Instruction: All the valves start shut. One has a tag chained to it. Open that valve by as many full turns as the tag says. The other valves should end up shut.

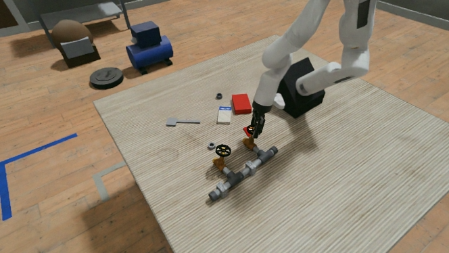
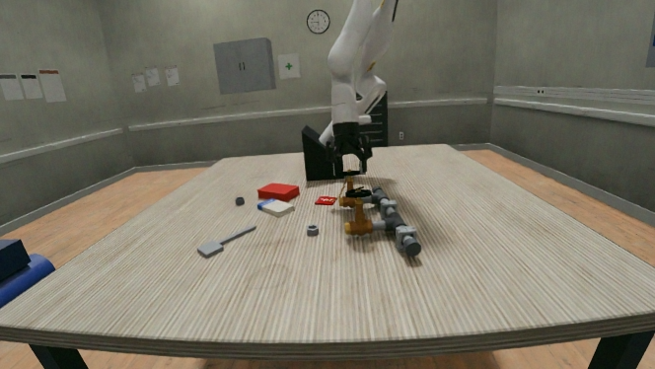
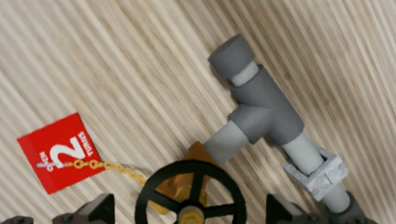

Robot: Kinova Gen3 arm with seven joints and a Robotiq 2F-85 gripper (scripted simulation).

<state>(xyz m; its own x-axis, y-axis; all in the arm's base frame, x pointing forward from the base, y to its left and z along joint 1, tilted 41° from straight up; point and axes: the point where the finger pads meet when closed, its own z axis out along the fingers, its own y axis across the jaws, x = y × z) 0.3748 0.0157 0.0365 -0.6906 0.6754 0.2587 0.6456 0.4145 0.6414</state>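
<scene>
The red tag lies 7 cm behind my hand, 8 cm to the right of it and 10 cm below it. The rest, counted from my hand: nut: 13 cm ahead, 12 cm to the right, 10 cm below; red box: 15 cm behind, 23 cm to the right, 9 cm below; grey flat tool: 15 cm ahead, 34 cm to the right, 10 cm below.
</scene>
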